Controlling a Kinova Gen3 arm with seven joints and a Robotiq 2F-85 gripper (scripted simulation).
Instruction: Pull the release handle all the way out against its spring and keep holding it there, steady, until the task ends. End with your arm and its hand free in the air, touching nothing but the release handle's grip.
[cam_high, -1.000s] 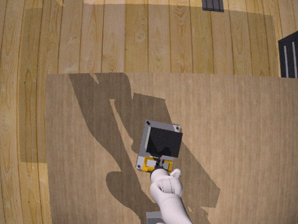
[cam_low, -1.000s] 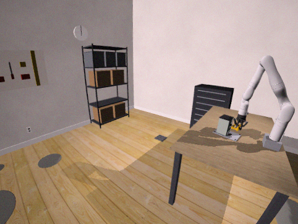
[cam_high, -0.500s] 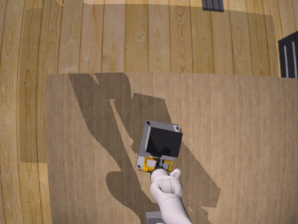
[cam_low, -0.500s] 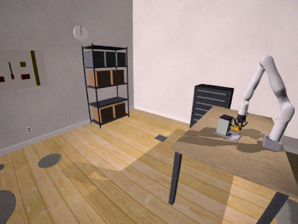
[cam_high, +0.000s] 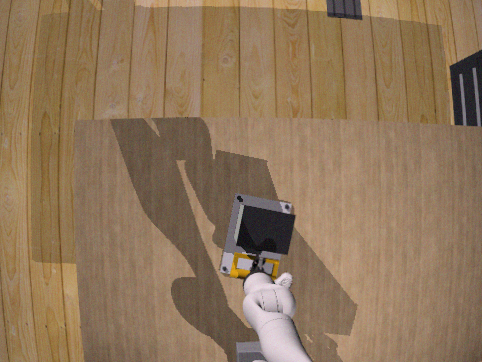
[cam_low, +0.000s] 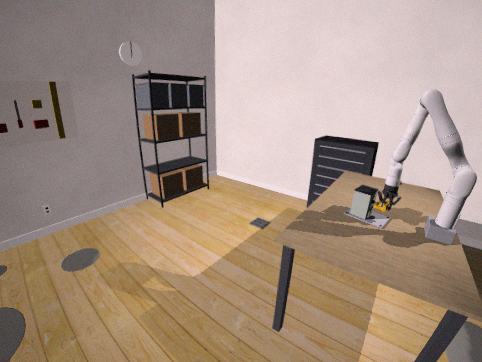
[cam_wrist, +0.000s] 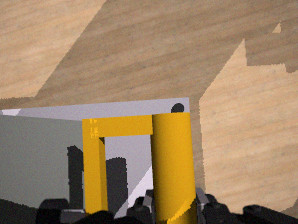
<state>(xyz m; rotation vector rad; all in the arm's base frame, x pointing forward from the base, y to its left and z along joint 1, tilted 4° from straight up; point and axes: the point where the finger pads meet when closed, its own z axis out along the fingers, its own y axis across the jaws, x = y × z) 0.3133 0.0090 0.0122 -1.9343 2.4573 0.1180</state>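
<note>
Now: hand 90 mm short of the grey base plate, 20 mm to the left of it and 100 mm above it.
</note>
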